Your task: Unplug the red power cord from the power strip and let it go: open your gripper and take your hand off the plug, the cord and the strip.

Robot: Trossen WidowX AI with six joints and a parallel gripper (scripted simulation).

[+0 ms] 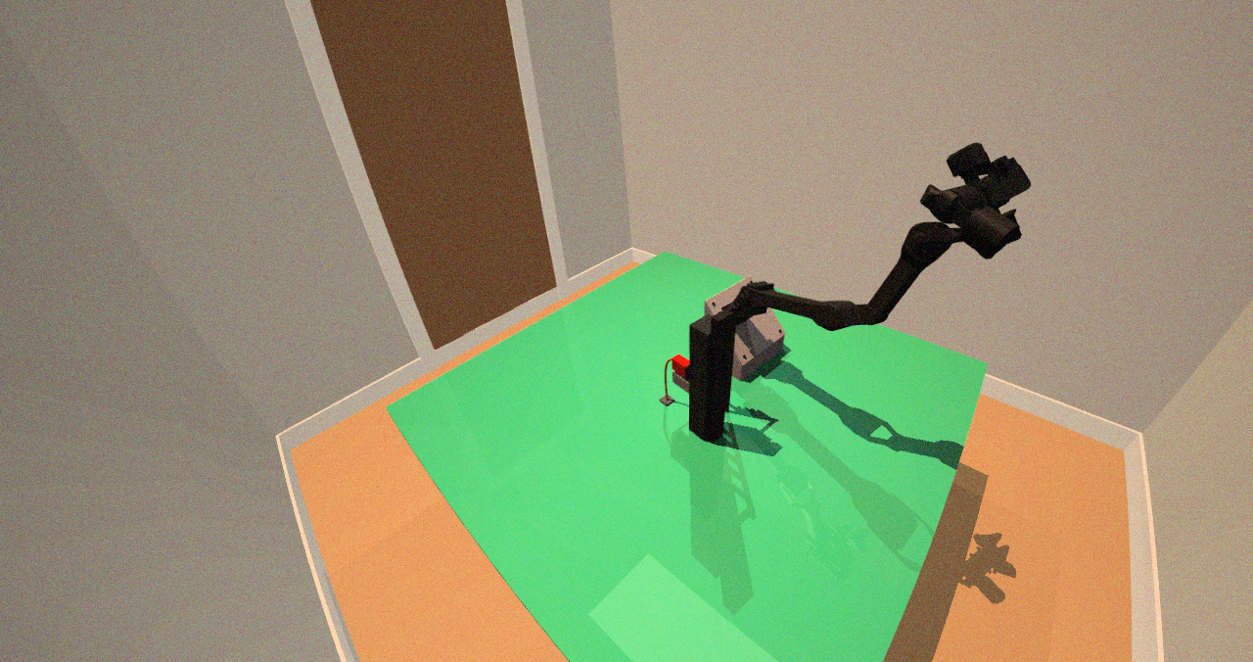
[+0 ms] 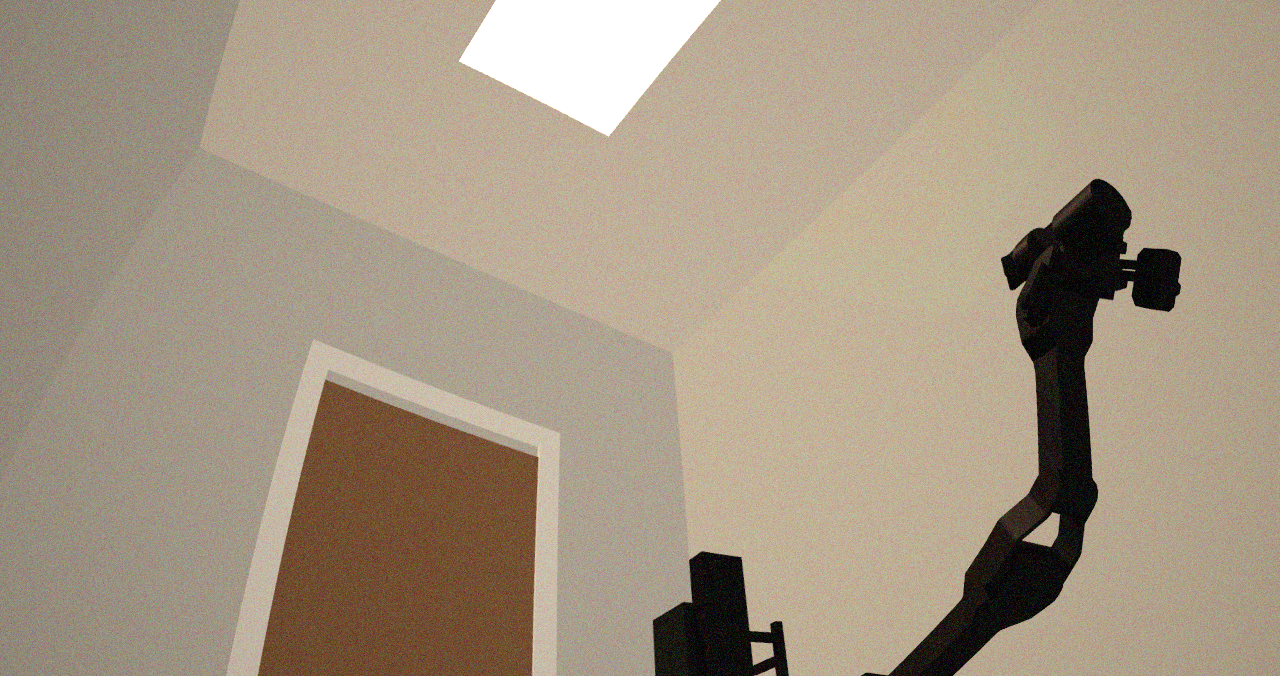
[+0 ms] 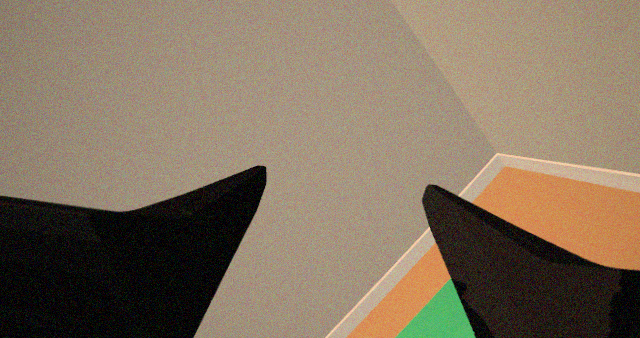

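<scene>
The red plug is 46 cm ahead of my gripper tip, 42 cm below it and 40 cm to the right of it. From my gripper tip the other things lie so: black post 46 cm ahead, 41 cm below, 31 cm to the right.
</scene>
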